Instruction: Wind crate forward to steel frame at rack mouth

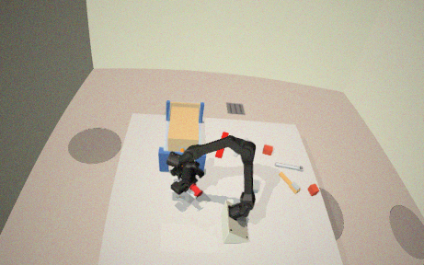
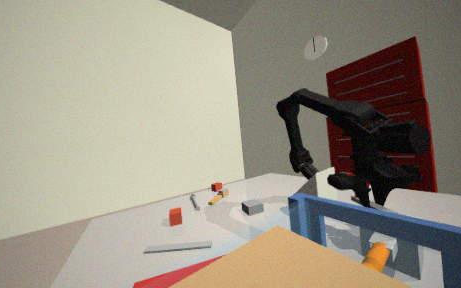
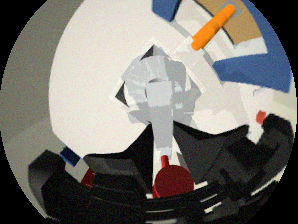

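Now: the winch handle 20 mm to the right of my gripper tip, 20 mm above it and 10 mm behind it. Also, from my gripper tip: red knob 50 mm above, 40 mm to the right, 40 mm behind; then blue frame 190 mm ahead, 40 mm to the left, 20 mm above; then grey winch 60 mm below, 20 mm to the left, 10 mm ahead.
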